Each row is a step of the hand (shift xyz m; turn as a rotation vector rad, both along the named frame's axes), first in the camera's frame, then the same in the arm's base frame.
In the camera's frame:
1: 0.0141 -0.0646 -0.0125 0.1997 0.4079 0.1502
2: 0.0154 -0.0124 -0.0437 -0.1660 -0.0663 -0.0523
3: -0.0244 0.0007 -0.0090 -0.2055 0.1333 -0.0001
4: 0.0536 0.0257 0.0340 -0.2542 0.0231 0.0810
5: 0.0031 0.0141 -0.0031 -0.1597 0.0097 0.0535
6: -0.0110 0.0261 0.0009 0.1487 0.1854 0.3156
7: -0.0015 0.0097 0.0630 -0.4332 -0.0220 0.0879
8: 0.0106 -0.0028 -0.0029 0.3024 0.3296 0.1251
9: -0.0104 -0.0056 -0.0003 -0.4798 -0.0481 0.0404
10: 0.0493 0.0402 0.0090 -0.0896 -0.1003 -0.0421
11: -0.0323 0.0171 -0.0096 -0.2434 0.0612 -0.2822
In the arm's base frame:
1: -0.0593 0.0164 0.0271 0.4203 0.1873 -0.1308
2: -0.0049 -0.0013 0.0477 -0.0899 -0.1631 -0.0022
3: -0.0029 -0.0258 -0.0008 0.0928 -0.2049 -0.0970
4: 0.0315 0.0587 -0.0157 -0.0321 -0.2034 -0.1712
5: 0.0147 -0.0002 0.0017 -0.0251 -0.1261 -0.1092
6: 0.0234 -0.0131 -0.0091 0.1767 0.2341 -0.2647
7: 0.0029 0.0218 -0.0598 -0.1096 -0.3581 -0.2358
8: -0.0005 0.0089 0.0070 0.3650 0.2814 -0.0574
9: -0.0073 -0.0089 -0.0026 -0.1389 -0.4157 -0.2052
10: 0.0474 0.0432 0.0033 -0.1102 -0.0850 0.0220
11: 0.0118 -0.0354 -0.0058 0.0438 -0.3396 0.1592

